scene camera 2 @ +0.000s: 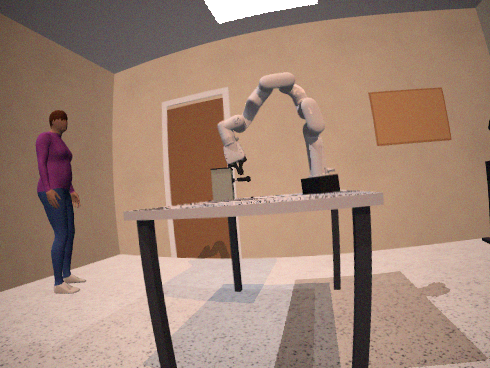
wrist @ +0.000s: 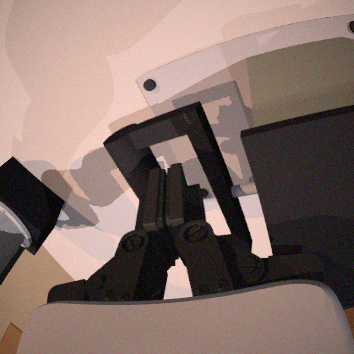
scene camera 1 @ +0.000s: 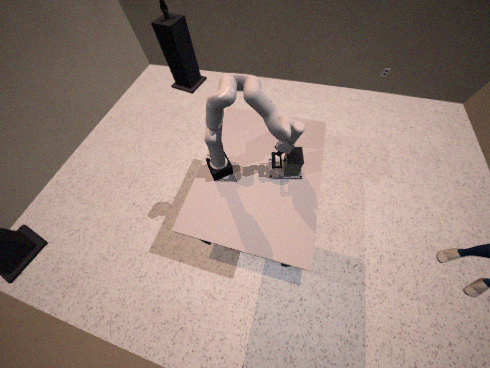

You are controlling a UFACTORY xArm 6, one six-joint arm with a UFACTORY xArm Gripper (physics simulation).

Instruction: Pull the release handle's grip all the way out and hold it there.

Note:
The pictures show: my gripper, a release handle and a pale base plate.

